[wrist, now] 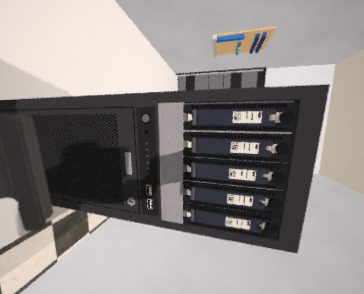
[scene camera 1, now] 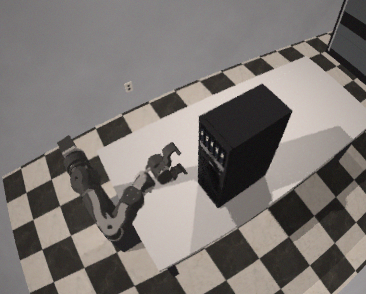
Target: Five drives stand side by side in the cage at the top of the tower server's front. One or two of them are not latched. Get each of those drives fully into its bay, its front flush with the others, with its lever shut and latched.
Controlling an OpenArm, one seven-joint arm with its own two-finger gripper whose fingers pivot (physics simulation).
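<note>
The black tower server (scene camera 1: 255, 155) (wrist: 306, 165) stands upright on the table. Its five drives (scene camera 1: 212, 145) (wrist: 215, 173) sit side by side in the cage and appear stacked one above another in the wrist view. Their fronts look level with each other and every lever looks folded flat; whether each is latched is too small to tell. The drive at the top of the wrist view (wrist: 215, 117) looks like its neighbours. My gripper (scene camera 1: 182, 161) is open and empty, a short way in front of the server and apart from it. Part of a finger shows at the wrist view's left edge.
The white table (scene camera 1: 170, 220) carries the server, with the checkered floor around it. A grey light strip (wrist: 171, 160) lies beside the cage, then the button panel (wrist: 146, 165) and mesh panel (wrist: 80, 150). A dark cabinet (scene camera 1: 350, 40) stands in the far background.
</note>
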